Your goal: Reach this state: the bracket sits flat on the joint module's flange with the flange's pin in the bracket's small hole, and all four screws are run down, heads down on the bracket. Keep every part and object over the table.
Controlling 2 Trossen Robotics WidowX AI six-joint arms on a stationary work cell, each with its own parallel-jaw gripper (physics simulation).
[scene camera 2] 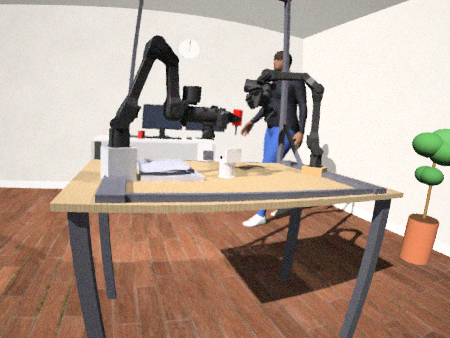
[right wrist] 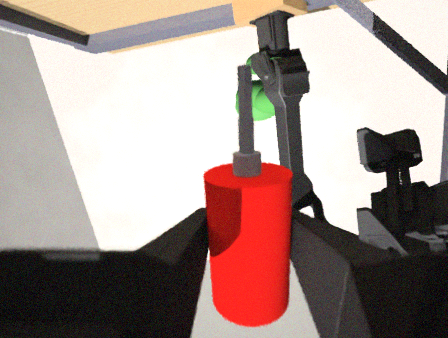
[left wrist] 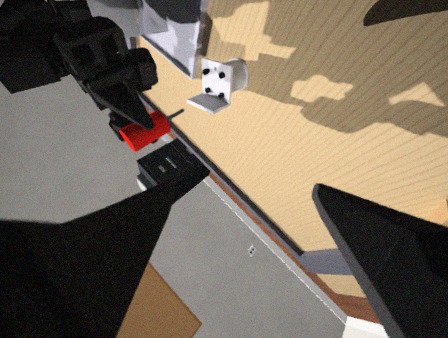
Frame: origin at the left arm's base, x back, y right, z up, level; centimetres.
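Where they show: left gripper, fingertip midpoint: (scene camera 2: 260, 114) (right wrist: 361, 165) (left wrist: 243, 189); right gripper, fingertip midpoint: (scene camera 2: 240, 118) (right wrist: 246, 216) (left wrist: 153, 135); left arm's base, link origin: (scene camera 2: 314, 166) (right wrist: 271, 18); right arm's base, link origin: (scene camera 2: 118, 146) (left wrist: 87, 15).
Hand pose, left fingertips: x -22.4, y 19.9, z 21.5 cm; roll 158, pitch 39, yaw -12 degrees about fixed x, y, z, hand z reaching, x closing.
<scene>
Each offset is from my left fingertips to the top centre of the thing.
The white L-shaped bracket (scene camera 2: 233, 155) (left wrist: 215, 82) sits on top of the white joint module @[dx -19.3, dy +2.4, dz -18.9 cm] (scene camera 2: 226, 171) (left wrist: 241, 75), one leg rising. Four dark screw heads @[dx -17.1, dy +3.6, dz -18.1 cm] (left wrist: 222, 75) show on its plate in the left wrist view; how far down they are I cannot tell. A tiny mark, perhaps the pin, shows near the plate's edge. My right gripper (right wrist: 246, 216) is shut on the red handle of a screwdriver @[dx -18.4, dy +0.1, dz +0.4 cm] (scene camera 2: 237, 117) (left wrist: 146, 132) (right wrist: 250, 250), shaft downward, above the table near the bracket. My left gripper (left wrist: 243, 189) is open and empty, raised high over the table.
A shallow light grey tray @[dx -29.8, dy +25.8, dz -23.7 cm] (scene camera 2: 192, 176) (left wrist: 197, 45) with grey contents lies beside the right arm's white base (scene camera 2: 118, 164). Dark rails (scene camera 2: 250, 194) run along the table edges. A frame post (scene camera 2: 286, 60) rises at the back. A person (scene camera 2: 280, 105) stands behind the table.
</scene>
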